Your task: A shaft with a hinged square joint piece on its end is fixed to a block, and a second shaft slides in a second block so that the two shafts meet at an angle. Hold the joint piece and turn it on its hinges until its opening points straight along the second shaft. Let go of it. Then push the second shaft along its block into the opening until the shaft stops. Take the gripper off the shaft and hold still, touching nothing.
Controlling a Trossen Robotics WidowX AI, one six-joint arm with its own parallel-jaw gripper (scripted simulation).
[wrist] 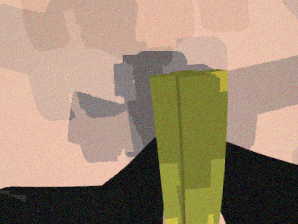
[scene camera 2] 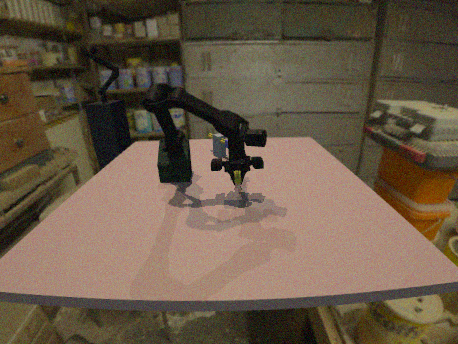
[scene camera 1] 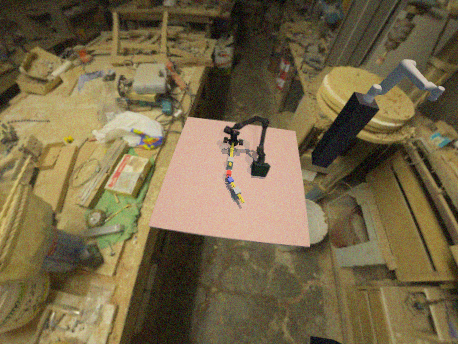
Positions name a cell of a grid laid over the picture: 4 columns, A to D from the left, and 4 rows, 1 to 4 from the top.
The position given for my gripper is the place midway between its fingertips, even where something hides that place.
In view: my gripper (scene camera 2: C3).
My gripper also shows in the wrist view (wrist: C3).
